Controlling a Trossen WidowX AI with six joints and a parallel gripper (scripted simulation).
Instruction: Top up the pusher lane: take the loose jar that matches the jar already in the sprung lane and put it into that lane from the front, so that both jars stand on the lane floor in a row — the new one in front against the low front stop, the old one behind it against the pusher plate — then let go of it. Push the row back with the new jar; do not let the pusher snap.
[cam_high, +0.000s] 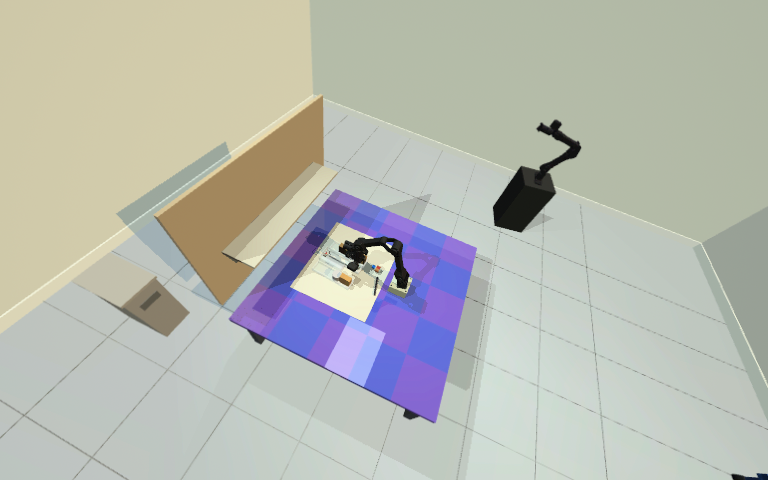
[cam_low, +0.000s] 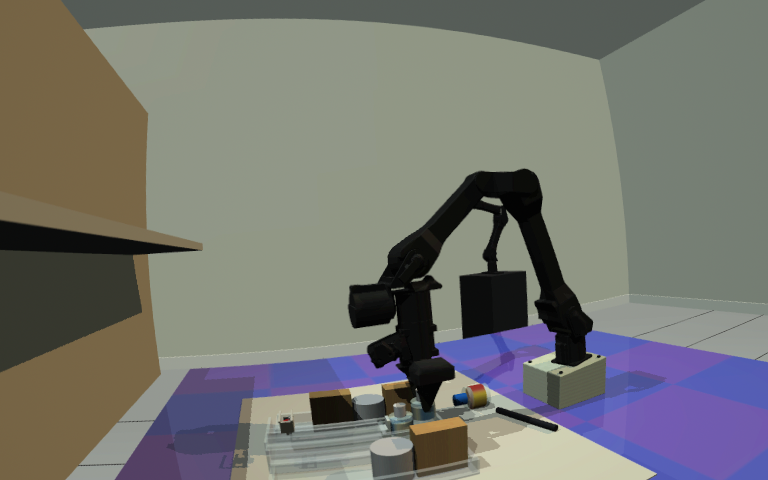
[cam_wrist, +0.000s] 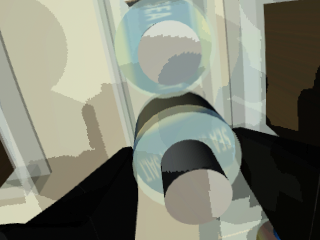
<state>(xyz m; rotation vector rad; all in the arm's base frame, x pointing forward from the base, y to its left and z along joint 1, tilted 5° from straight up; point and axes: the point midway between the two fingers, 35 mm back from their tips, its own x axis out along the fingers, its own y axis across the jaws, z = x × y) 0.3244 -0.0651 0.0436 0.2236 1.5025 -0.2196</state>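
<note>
Right now my gripper tip is 15 cm short of the clear lane rack, 2 cm to the left of it and 4 cm above it. From my gripper tip the other things lie so: wooden shelf wall: 60 cm ahead, 12 cm to the right, 34 cm above; then black rod: 16 cm behind, 9 cm to the left, 5 cm below.
</note>
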